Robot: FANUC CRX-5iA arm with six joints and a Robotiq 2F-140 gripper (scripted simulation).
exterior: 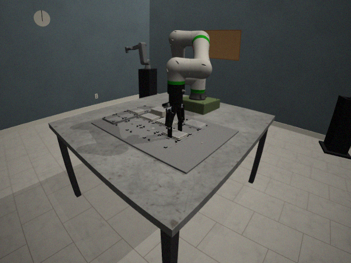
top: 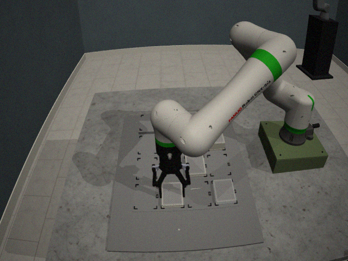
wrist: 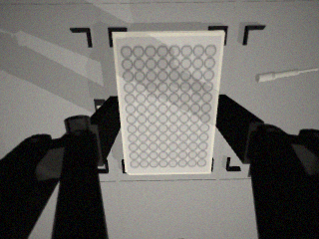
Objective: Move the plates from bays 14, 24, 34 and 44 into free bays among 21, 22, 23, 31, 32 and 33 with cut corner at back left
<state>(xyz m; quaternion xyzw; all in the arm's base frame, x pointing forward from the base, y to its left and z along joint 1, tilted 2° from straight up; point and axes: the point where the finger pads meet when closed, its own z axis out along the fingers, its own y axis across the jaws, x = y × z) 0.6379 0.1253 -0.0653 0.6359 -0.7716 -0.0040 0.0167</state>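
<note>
My gripper is now 100 mm past the white pointed piece, 10 mm to the left of it and 30 mm above it. Also, from my hand: sealed deep-well block (270 mm behind, 280 mm to the right, 10 mm below).
</note>
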